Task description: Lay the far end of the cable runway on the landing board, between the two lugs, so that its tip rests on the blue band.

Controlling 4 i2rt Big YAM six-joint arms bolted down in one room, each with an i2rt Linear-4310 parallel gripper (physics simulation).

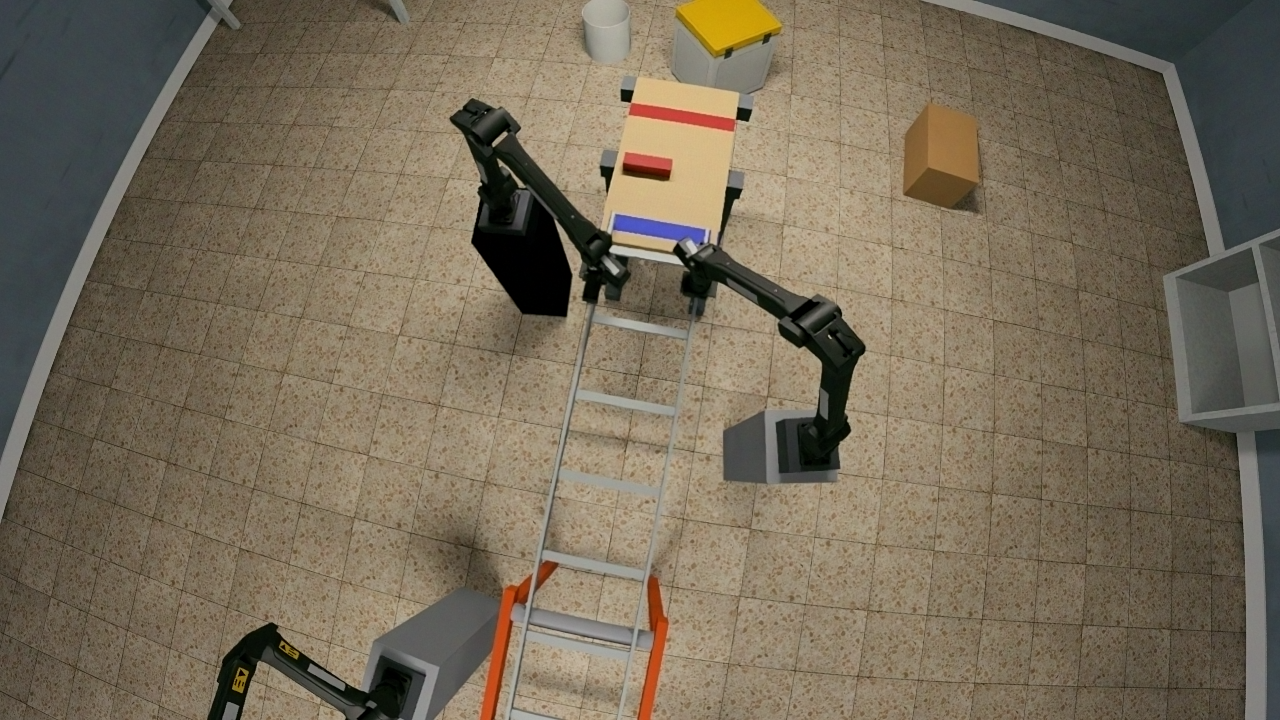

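Observation:
The cable runway (617,480), a grey ladder-like frame, runs from the bottom edge up to the landing board (689,170). A light crossbar shows along the board's near edge, just short of the blue band (659,228); thin pale lines border the band. I cannot make out the lugs or exactly where the tip rests. The upper left arm's gripper (591,288) is at the runway's left rail near its far end. The right arm's gripper (697,298) is at the right rail, level with it. Their fingers are too small and dark to tell. The lower left arm's gripper is out of frame.
An orange stand (656,626) with a grey roller (581,624) is under the runway's lower part. A red block (647,165) lies on the board before a red band (680,117). A yellow-lidded box (720,62), white bin (606,34), brown carton (939,156) and grey shelf (1179,349) stand around.

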